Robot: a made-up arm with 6 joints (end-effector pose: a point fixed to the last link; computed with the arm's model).
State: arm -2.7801 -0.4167 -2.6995 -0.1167 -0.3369 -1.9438
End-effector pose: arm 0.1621 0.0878 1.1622 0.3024 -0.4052 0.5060
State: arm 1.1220 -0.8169 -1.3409 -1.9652 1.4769 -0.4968
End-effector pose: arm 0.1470 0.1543 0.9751 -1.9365 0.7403 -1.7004
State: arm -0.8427 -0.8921 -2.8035 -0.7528 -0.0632 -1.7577
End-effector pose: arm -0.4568 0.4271 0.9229 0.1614 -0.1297 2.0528
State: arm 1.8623 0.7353 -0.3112 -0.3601 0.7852 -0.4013
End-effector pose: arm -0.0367 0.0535 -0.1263 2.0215 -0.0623 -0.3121
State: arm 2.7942 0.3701 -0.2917 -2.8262 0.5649 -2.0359
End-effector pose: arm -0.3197 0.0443 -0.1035 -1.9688 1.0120 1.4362
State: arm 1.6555 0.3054 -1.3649 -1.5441 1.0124 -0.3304
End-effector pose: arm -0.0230 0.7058 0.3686 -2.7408 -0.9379 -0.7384
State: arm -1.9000 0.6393 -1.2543 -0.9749 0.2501 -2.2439
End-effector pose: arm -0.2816 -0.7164 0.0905 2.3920 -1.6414 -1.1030
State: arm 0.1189 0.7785 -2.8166 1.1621 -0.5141 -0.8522
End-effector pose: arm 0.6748 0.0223 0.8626 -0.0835 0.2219 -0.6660
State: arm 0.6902 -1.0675 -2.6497 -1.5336 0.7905 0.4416
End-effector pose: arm -0.4745 -0.4436 0.9239 0.3663 -0.0657 -1.1594
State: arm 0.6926 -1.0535 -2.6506 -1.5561 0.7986 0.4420
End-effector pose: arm -0.4666 -0.4406 0.9318 0.3589 -0.0451 -1.1755
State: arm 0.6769 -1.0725 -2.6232 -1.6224 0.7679 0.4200
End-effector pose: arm -0.4741 -0.4348 0.9306 0.3404 -0.0385 -1.2807
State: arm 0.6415 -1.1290 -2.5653 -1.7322 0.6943 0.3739
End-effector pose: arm -0.4985 -0.4248 0.9181 0.3055 -0.0447 -1.4795
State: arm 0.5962 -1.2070 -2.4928 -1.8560 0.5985 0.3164
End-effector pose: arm -0.5317 -0.4103 0.8974 0.2570 -0.0531 -1.7182
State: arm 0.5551 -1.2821 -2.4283 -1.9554 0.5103 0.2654
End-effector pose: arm -0.5623 -0.3952 0.8749 0.2099 -0.0592 -1.9226
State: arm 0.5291 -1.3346 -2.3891 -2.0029 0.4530 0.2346
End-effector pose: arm -0.5835 -0.3853 0.8565 0.1835 -0.0692 -2.0374
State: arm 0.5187 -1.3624 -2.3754 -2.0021 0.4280 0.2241
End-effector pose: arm -0.5955 -0.3825 0.8437 0.1825 -0.0872 -2.0653
